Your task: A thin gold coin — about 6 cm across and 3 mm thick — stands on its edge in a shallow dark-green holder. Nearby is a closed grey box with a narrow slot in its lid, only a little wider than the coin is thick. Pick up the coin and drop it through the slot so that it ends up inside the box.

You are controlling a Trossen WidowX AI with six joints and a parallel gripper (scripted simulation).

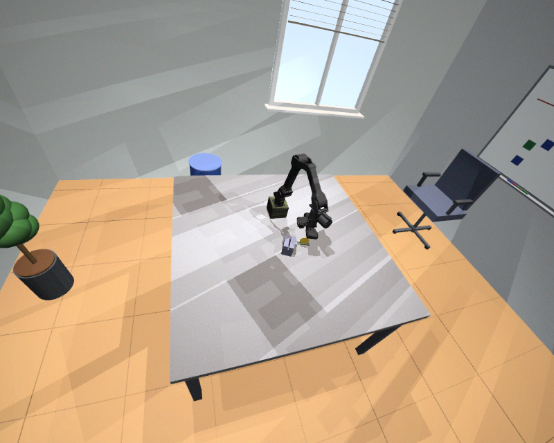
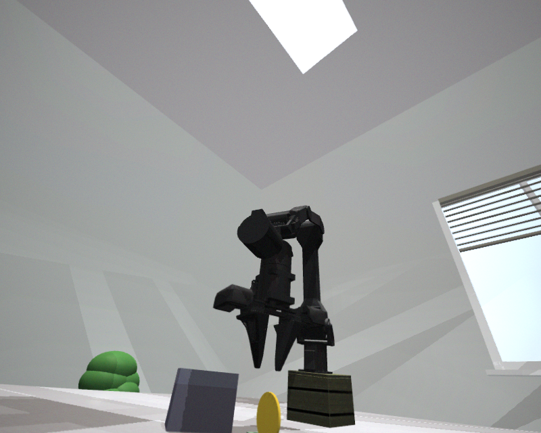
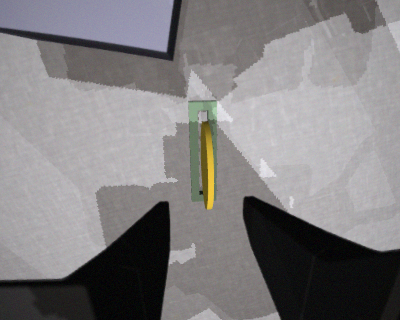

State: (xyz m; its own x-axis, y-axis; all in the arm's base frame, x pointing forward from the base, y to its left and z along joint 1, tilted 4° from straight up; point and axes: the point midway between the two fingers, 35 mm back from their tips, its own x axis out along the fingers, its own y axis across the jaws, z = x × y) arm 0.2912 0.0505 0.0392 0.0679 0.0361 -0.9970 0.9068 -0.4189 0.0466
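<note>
Right now the gold coin is 50 mm below my gripper tip.
</note>
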